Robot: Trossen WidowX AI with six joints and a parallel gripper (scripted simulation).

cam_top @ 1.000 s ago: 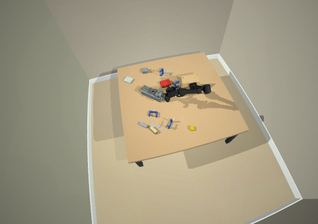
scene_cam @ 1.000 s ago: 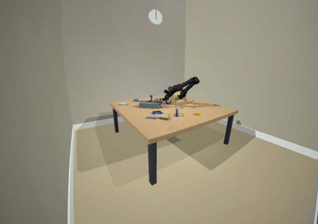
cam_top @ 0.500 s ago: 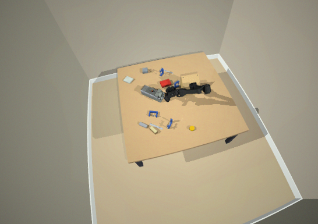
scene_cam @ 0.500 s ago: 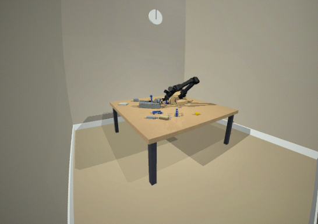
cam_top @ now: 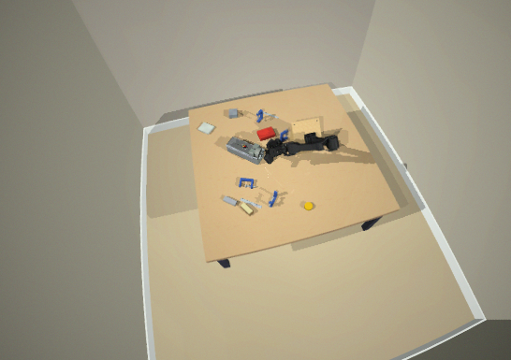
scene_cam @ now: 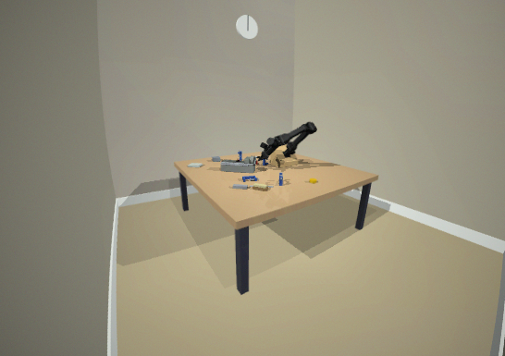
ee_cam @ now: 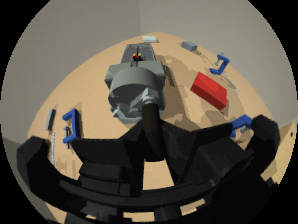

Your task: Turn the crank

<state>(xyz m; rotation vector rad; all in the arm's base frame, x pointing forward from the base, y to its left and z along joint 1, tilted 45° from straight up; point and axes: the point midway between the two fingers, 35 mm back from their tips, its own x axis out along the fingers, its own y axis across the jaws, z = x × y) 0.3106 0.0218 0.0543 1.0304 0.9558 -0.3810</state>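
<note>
Now: gripper tip 3 cm below the dark crank handle, 1 cm to the right of it and 1 cm past it. The rest, counted from my gripper tip: red pointer (12 cm ahead, 9 cm to the right, 1 cm below); then tan block (34 cm to the left, 21 cm ahead, 7 cm below); then yellow disc (42 cm to the left, 17 cm behind, 8 cm below).
</note>
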